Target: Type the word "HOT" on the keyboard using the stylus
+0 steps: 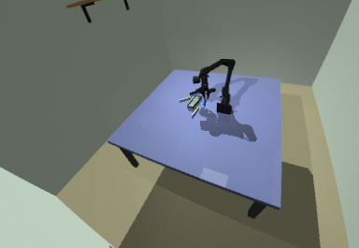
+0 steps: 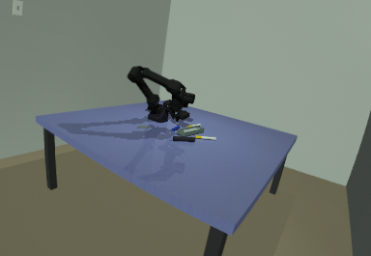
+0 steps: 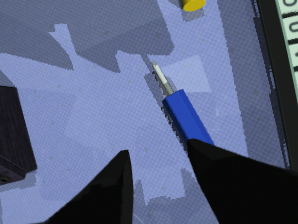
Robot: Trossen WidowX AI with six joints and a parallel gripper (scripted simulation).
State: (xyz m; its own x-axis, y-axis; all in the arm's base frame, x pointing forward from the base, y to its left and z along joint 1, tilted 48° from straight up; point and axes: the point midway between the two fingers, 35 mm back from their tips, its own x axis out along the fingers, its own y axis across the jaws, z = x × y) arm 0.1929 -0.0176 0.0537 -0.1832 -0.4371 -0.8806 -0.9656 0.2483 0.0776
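Now: gripper tip 40 mm above the stylus, 20 mm to the right of it and 10 mm short of it.
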